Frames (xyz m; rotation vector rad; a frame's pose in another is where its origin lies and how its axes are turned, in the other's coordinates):
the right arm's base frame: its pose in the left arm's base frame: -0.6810 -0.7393 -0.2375 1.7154 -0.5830 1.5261
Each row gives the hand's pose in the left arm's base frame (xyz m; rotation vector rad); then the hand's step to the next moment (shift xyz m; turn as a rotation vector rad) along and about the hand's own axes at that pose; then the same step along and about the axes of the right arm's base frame.
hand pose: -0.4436 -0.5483 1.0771 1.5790 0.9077 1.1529
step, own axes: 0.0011 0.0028 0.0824 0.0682 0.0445 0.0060
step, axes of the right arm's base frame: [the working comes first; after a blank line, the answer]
step, axes of the left arm's base frame: 0.0794 -0.0213 -0.0059 0.0264 0.0492 0.0596

0.0058 -0.0484 0.0665 0.0699 -0.0361 -0.0219
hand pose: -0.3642 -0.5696 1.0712 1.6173 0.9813 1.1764
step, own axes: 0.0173 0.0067 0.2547 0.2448 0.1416 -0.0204
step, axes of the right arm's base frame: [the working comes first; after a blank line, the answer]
step, axes of the left arm's base frame: 0.2509 -0.0369 -0.0301 0.0523 0.1903 0.2035

0.0115 -0.1740 0.1865 0.2349 -0.1085 -0.1159
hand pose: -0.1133 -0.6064 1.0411 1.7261 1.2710 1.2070
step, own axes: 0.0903 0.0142 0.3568 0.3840 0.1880 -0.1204
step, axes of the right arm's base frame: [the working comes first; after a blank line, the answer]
step, axes of the left arm's base frame: 0.3480 0.0847 -0.0860 -0.0122 0.3082 0.3197

-0.0074 -0.3349 0.1532 0.3529 -0.1048 -0.2485
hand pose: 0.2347 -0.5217 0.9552 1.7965 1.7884 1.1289
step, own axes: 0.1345 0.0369 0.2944 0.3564 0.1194 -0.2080
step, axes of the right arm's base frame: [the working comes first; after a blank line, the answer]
step, axes of the left arm's base frame: 0.2258 0.2042 -0.1159 -0.1190 0.2668 0.3150

-0.0418 -0.3227 -0.0164 0.3228 0.0001 -0.2834
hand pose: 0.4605 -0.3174 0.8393 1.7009 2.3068 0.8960
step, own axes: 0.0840 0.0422 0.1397 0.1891 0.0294 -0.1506
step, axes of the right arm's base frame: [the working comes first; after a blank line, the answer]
step, axes of the left arm's base frame: 0.0671 0.1368 -0.0717 -0.1089 0.1201 0.1817

-0.0377 -0.1512 -0.0639 0.1739 0.0512 -0.1626
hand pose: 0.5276 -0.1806 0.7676 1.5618 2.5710 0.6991
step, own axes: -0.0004 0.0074 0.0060 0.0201 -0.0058 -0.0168
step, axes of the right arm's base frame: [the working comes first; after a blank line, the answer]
step, axes of the left arm's base frame: 0.0080 0.0046 -0.0025 -0.0192 0.0090 0.0164

-0.0003 -0.0094 0.0014 0.0137 0.0128 -0.0192
